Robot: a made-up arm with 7 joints. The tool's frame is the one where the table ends. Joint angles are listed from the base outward.
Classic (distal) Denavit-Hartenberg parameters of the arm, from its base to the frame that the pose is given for. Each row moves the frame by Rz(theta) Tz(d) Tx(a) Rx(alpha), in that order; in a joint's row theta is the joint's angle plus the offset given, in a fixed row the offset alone. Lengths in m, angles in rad.
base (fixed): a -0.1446  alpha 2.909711  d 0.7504  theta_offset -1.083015
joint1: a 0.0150  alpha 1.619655  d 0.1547  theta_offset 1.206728
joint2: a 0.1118  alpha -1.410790  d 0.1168  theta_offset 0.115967
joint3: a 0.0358  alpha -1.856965  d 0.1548  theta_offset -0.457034
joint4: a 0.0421  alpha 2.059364  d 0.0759  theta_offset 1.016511
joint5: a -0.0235  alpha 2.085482  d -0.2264  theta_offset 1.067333
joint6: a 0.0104  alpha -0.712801  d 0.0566  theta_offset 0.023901
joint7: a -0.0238  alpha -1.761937  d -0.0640  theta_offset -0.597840
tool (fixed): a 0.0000  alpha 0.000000  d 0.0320  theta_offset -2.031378
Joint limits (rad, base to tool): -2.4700..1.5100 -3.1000..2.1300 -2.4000..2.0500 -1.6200..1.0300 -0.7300..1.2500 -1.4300..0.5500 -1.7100..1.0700
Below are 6 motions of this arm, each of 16 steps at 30 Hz.
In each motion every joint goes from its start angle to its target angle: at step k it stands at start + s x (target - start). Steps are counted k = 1, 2, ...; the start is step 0. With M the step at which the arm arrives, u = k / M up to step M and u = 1 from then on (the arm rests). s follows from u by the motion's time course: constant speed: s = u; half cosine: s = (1 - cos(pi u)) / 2; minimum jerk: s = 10 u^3 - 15 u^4 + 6 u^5.
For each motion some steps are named. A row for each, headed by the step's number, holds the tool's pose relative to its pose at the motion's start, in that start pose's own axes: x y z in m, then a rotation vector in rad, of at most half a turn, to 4 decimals.
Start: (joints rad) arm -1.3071 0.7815 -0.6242 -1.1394 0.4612 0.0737 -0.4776
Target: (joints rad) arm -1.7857 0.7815 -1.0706 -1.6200 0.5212 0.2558 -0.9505
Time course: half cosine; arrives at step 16
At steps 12, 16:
12: 0.2309 -0.0520 -0.0523 -0.5467 -0.3129 -0.7574
16: 0.2670 -0.0821 -0.0548 -0.6526 -0.3507 -0.8856

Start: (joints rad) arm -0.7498 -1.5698 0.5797 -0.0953 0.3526 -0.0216 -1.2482
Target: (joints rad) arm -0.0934 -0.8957 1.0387 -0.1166 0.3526 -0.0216 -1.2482
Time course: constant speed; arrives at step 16
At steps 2, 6, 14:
2: -0.0037 0.0086 -0.0095 -0.0956 -0.0436 -0.0937
6: -0.0077 0.0229 -0.0330 -0.3019 -0.1497 -0.2667
14: -0.0014 0.0278 -0.0923 -0.7591 -0.4318 -0.5472

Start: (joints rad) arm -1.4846 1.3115 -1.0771 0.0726 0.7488 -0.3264 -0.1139
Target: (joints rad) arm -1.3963 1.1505 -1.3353 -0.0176 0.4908 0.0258 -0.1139
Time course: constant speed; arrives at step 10
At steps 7, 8, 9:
7: 0.0429 0.0414 -0.0004 -0.0624 0.3512 -0.4417
8: 0.0497 0.0467 -0.0018 -0.0712 0.3957 -0.5088
9: 0.0567 0.0517 -0.0035 -0.0800 0.4387 -0.5769

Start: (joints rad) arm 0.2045 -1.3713 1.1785 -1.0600 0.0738 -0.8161 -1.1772
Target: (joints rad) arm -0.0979 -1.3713 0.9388 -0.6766 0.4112 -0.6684 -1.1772
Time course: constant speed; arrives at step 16
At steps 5, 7, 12, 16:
5: -0.0097 -0.0077 0.0024 0.0775 0.0871 0.0274
7: -0.0129 -0.0117 0.0043 0.1134 0.1240 0.0362
12: -0.0186 -0.0242 0.0103 0.2148 0.2207 0.0516
16: -0.0206 -0.0366 0.0159 0.3071 0.3027 0.0563

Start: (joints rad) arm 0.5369 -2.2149 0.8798 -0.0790 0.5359 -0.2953 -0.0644
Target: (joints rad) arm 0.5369 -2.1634 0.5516 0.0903 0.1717 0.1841 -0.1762
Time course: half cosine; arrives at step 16
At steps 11, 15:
11: 0.0082 0.0276 0.0568 -0.0840 0.6137 -0.5356
15: 0.0152 0.0337 0.0717 -0.1114 0.7811 -0.6761

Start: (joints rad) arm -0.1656 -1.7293 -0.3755 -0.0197 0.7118 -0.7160 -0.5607
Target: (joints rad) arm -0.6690 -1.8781 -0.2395 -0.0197 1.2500 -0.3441 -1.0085
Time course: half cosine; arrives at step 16
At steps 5, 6, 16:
5: -0.0061 -0.0038 -0.0004 0.0850 -0.0802 0.0459
6: -0.0085 -0.0055 -0.0005 0.1206 -0.1106 0.0621
16: -0.0281 -0.0249 -0.0014 0.4501 -0.3348 0.1649

